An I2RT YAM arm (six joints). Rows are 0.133 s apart.
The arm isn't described. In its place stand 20 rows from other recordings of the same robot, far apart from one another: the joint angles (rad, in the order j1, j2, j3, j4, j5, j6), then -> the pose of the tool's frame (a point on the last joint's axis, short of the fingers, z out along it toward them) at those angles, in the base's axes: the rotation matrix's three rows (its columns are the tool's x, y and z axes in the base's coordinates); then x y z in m.
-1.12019 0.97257 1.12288 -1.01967 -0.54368 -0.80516 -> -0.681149, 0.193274, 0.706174; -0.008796, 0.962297, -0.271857; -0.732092, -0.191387, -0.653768; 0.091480, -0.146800, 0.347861
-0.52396 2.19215 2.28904 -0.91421 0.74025 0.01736 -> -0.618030, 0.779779, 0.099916; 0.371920, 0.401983, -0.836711; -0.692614, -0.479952, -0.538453; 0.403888, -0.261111, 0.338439
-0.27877 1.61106 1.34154 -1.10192 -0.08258 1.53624 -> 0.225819, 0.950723, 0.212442; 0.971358, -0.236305, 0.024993; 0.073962, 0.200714, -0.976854; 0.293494, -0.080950, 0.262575
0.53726 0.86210 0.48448 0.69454 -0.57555 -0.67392 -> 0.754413, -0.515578, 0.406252; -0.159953, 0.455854, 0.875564; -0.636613, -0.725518, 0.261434; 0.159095, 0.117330, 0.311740
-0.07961 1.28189 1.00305 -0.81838 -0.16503 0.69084 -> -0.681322, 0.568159, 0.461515; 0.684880, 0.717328, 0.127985; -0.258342, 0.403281, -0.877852; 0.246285, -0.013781, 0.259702
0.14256 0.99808 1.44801 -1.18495 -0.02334 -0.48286 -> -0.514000, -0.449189, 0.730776; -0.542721, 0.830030, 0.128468; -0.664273, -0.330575, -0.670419; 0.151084, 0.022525, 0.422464
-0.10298 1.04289 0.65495 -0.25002 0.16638 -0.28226 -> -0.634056, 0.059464, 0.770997; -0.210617, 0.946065, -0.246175; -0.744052, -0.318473, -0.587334; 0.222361, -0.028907, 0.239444
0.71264 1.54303 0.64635 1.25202 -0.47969 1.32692 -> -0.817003, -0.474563, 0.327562; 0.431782, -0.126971, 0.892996; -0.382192, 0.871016, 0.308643; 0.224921, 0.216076, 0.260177
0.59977 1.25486 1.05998 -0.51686 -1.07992 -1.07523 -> 0.462629, -0.862963, -0.203147; -0.186025, -0.318533, 0.929479; -0.866816, -0.392213, -0.307895; 0.195823, 0.171939, 0.316561
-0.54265 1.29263 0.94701 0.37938 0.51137 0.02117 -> 0.047297, 0.868371, 0.493654; -0.006965, 0.494482, -0.869160; -0.998857, 0.037671, 0.029436; 0.250758, -0.171561, 0.344350
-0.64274 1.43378 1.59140 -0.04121 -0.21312 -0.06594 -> 0.065247, 0.422890, 0.903829; -0.129314, 0.901705, -0.412560; -0.989455, -0.089959, 0.113520; 0.264295, -0.188500, 0.485376
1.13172 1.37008 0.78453 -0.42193 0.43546 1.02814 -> -0.806385, -0.066570, 0.587633; 0.109451, 0.959679, 0.258913; -0.581175, 0.273101, -0.766585; 0.124740, 0.230277, 0.196949
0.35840 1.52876 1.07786 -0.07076 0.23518 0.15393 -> -0.484433, -0.078587, 0.871291; -0.022239, 0.996741, 0.077537; -0.874545, 0.018185, -0.484602; 0.330424, 0.114912, 0.270379
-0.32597 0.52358 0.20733 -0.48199 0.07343 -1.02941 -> -0.664872, -0.391826, 0.635939; -0.677449, 0.674952, -0.292407; -0.314655, -0.625229, -0.714199; 0.112187, -0.040679, 0.147907
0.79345 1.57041 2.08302 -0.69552 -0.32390 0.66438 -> -0.652408, -0.626145, 0.426974; 0.170360, 0.427806, 0.887671; -0.738473, 0.651863, -0.172434; 0.209306, 0.228858, 0.530351
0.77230 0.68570 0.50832 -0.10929 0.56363 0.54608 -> -0.288783, -0.085188, 0.953597; 0.331564, 0.925497, 0.183088; -0.898148, 0.369051, -0.239023; 0.133079, 0.103086, 0.267065
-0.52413 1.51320 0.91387 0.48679 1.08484 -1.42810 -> -0.998148, 0.045181, -0.040722; 0.042998, 0.050602, -0.997793; -0.043021, -0.997696, -0.052451; 0.270813, -0.192905, 0.278227
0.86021 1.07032 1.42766 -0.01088 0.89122 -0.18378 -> 0.217608, 0.041321, 0.975161; 0.076796, 0.995281, -0.059310; -0.973010, 0.087795, 0.213408; 0.146554, 0.127851, 0.519754
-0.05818 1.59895 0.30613 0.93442 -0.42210 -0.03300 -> -0.339106, -0.341327, 0.876643; -0.010398, 0.933160, 0.359311; -0.940691, 0.112729, -0.319989; 0.252490, -0.000097, 0.120918
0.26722 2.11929 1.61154 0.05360 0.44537 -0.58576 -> -0.427273, -0.121349, 0.895942; -0.634236, 0.746456, -0.201364; -0.644346, -0.654277, -0.395904; 0.482718, 0.116252, 0.225526
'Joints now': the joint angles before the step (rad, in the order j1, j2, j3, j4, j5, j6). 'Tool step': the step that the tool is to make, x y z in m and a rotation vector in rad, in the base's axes. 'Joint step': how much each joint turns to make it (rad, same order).
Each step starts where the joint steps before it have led.
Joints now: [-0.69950 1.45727 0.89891 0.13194 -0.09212 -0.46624]
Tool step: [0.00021 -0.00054 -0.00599 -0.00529 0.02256 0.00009]
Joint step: [-0.00001 0.01072 -0.00922 0.00459 0.00772 -0.01696]
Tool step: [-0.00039 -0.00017 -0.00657 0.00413 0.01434 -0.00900]
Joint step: [0.00000 0.00921 -0.01374 0.00919 0.01074 -0.00157]
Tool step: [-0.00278 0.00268 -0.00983 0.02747 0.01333 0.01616]
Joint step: [-0.00153 0.00157 -0.02912 0.00305 -0.02139 0.00308]
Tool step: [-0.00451 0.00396 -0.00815 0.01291 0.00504 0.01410]
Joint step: [-0.00150 -0.00917 -0.03832 0.01681 -0.01688 -0.00151]
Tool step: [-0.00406 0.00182 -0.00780 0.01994 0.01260 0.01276]
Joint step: [-0.00614 -0.00157 -0.02608 0.00161 -0.01993 -0.00307]
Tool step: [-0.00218 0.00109 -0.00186 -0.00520 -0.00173 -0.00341]
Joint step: [-0.00155 -0.00612 -0.01541 0.01379 0.00301 -0.00155]
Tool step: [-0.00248 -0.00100 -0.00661 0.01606 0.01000 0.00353]
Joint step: [-0.00918 0.00911 -0.01380 0.00463 -0.01379 -0.00153]
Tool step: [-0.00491 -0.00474 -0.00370 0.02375 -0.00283 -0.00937]
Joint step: [-0.02445 0.00621 -0.00617 0.00003 -0.02297 0.00918]
